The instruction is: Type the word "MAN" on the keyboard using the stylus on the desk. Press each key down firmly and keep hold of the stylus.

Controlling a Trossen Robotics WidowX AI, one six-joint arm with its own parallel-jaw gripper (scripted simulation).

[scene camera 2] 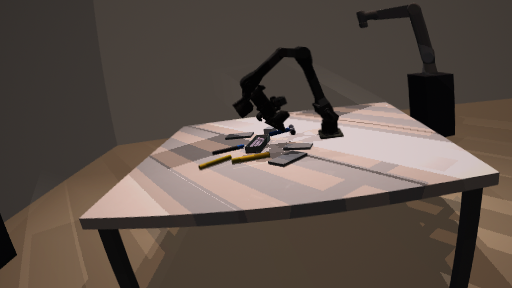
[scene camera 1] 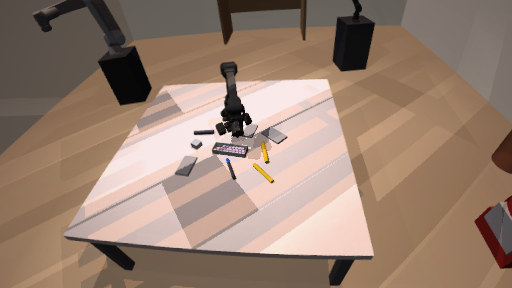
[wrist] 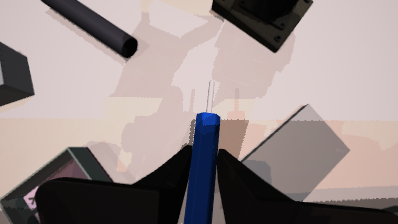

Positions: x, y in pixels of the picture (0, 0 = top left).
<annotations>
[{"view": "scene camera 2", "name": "my gripper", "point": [283, 131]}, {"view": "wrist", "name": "my gripper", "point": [204, 153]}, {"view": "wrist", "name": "grey slab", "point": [294, 159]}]
</annotations>
